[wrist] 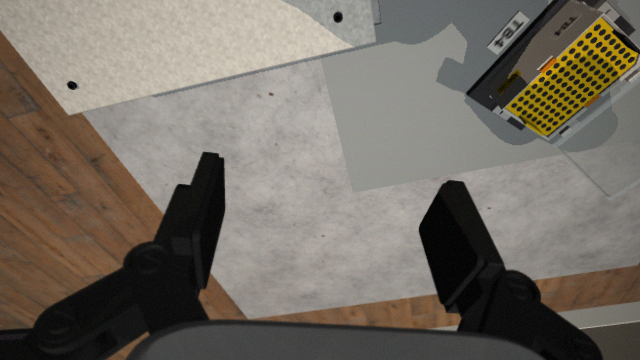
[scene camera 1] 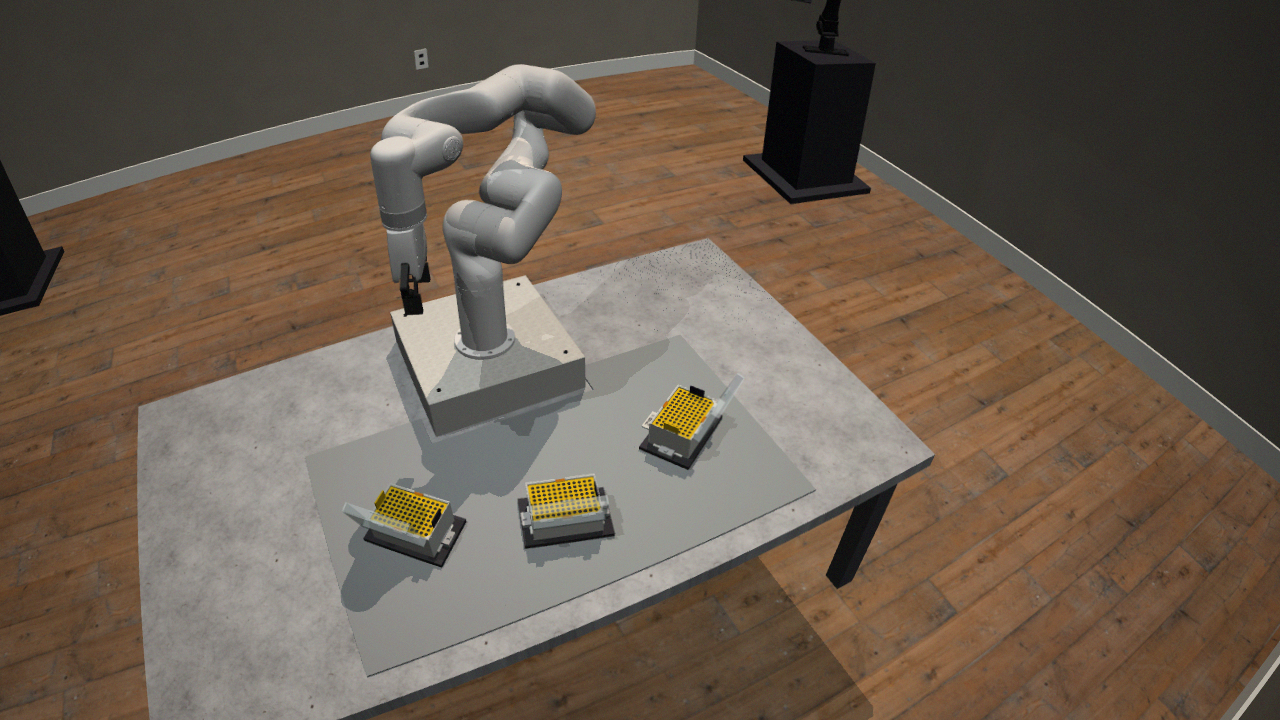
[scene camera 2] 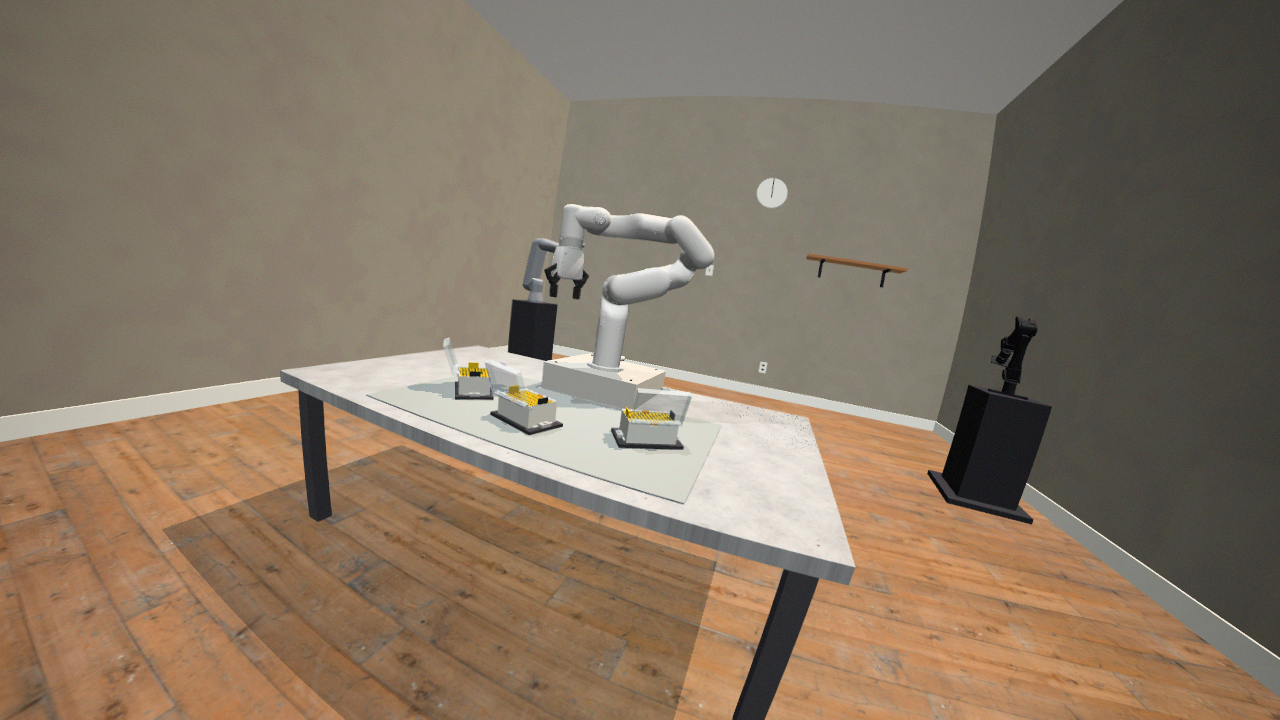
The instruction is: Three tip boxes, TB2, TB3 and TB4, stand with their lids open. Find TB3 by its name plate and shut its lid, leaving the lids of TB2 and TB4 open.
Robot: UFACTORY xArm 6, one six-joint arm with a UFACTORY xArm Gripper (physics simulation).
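Seen in the pictures: gripper, fingertip midpoint: (wrist: 331, 193) (scene camera 1: 418, 297) (scene camera 2: 564, 298); arm's base, link origin: (scene camera 1: 484, 340) (scene camera 2: 605, 367).
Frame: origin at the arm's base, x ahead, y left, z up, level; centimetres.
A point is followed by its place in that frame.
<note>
My gripper (scene camera 1: 413, 304) {z 21.6, x 10.7, y -12.2 cm} (scene camera 2: 564, 293) {z 21.6, x 10.7, y -12.2 cm} (wrist: 331, 193) {z 21.6, x 10.7, y -12.2 cm} is open and empty, high beside the arm's base and away from the boxes. TB4 (scene camera 1: 409, 512) {z -2.4, x 37.1, y -22.2 cm} (scene camera 2: 473, 383) (wrist: 575, 75) {z -2.4, x 37.2, y -21.4 cm} is the left box in both scene views; its plate reads clearly in the wrist view. Its clear lid (scene camera 1: 358, 514) {z 6.2, x 42.0, y -29.8 cm} (scene camera 2: 449, 356) {z 3.4, x 46.2, y -21.8 cm} is open. A middle box (scene camera 1: 564, 503) {z 6.4, x 49.9, y 1.9 cm} (scene camera 2: 526, 410) {z -3.2, x 47.3, y 8.1 cm} has its lid (scene camera 2: 503, 374) {z 4.8, x 50.9, y 3.7 cm} raised. A right box (scene camera 1: 682, 424) (scene camera 2: 650, 429) {z -3.7, x 34.0, y 33.4 cm} has its lid (scene camera 1: 732, 394) {z 6.1, x 36.5, y 37.3 cm} (scene camera 2: 669, 405) {z 3.4, x 35.4, y 37.5 cm} open. The plates of the middle and right boxes are unreadable here, so I cannot tell which is TB3.
The boxes stand on a grey mat (scene camera 1: 465, 617) {z -8.0, x 56.4, y -17.7 cm} (scene camera 2: 626, 474) {z -8.1, x 49.5, y 36.2 cm} (wrist: 380, 150) {z -8.1, x 17.2, y -33.2 cm} on the table (scene camera 1: 223, 537) {z -8.4, x 28.1, y -58.7 cm} (scene camera 2: 760, 501) {z -8.4, x 42.1, y 61.0 cm} (wrist: 280, 220) {z -8.4, x -0.2, y -46.6 cm}. The arm's square base (scene camera 1: 510, 394) {z -3.6, x 13.5, y 1.8 cm} (scene camera 2: 586, 383) {z -3.3, x 13.6, y 1.8 cm} (wrist: 200, 45) {z 0.2, x -0.4, y -12.8 cm} rises behind them. A black pedestal (scene camera 1: 814, 116) (scene camera 2: 998, 447) stands beyond the table.
</note>
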